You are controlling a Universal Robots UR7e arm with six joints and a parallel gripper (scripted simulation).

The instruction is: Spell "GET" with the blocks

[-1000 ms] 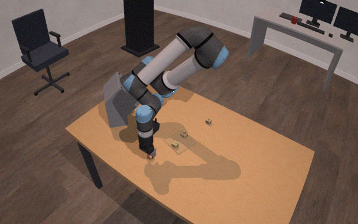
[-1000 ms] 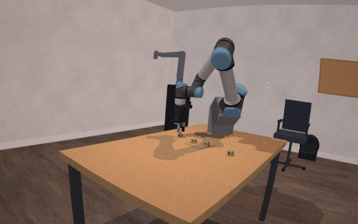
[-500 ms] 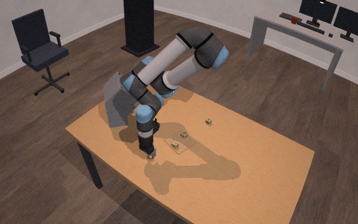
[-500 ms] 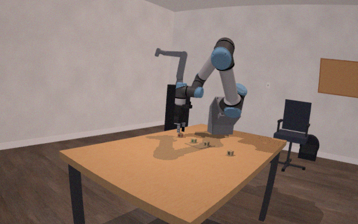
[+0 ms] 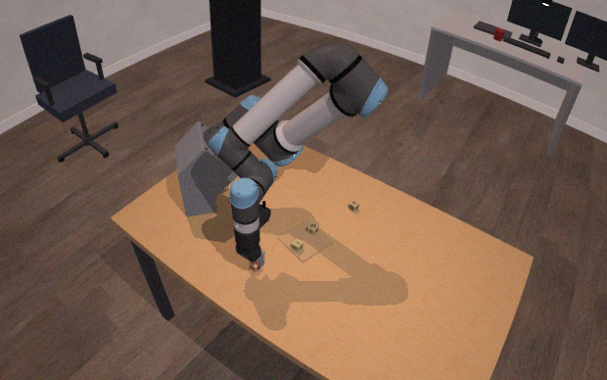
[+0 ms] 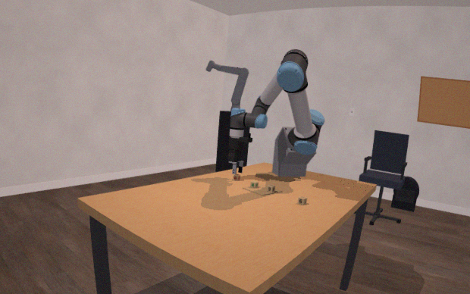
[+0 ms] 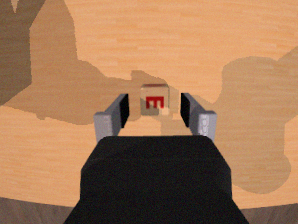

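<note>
My hand is 21 cm to the right of the thin tan mat, 5 cm above it and 4 cm short of it. From my hand the other things lie so: block 45 cm to the left, 7 cm ahead, 4 cm below.
</note>
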